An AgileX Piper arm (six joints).
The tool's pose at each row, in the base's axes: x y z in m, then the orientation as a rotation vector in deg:
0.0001, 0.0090, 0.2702, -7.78, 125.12, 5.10
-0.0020, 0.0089, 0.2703, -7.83, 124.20, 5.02
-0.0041, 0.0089, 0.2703, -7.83, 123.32, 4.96
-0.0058, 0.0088, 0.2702, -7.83, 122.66, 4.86
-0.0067, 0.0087, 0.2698, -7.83, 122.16, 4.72
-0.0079, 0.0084, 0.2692, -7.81, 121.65, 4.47
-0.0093, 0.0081, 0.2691, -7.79, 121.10, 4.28
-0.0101, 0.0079, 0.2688, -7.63, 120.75, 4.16
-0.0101, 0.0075, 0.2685, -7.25, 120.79, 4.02
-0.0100, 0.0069, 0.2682, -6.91, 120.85, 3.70
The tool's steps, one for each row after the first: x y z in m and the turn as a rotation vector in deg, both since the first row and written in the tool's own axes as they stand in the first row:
0.0011, 0.0002, -0.0018, 0.05, -0.91, -0.13
0.0023, 0.0005, -0.0035, 0.10, -1.79, -0.22
0.0034, 0.0006, -0.0048, 0.18, -2.44, -0.30
0.0042, 0.0006, -0.0053, 0.28, -2.94, -0.39
0.0054, 0.0004, -0.0060, 0.48, -3.44, -0.50
0.0064, 0.0003, -0.0071, 0.63, -3.99, -0.60
0.0071, 0.0002, -0.0076, 0.78, -4.34, -0.56
0.0073, -0.0002, -0.0074, 1.03, -4.33, -0.33
0.0076, -0.0008, -0.0072, 1.39, -4.28, -0.20

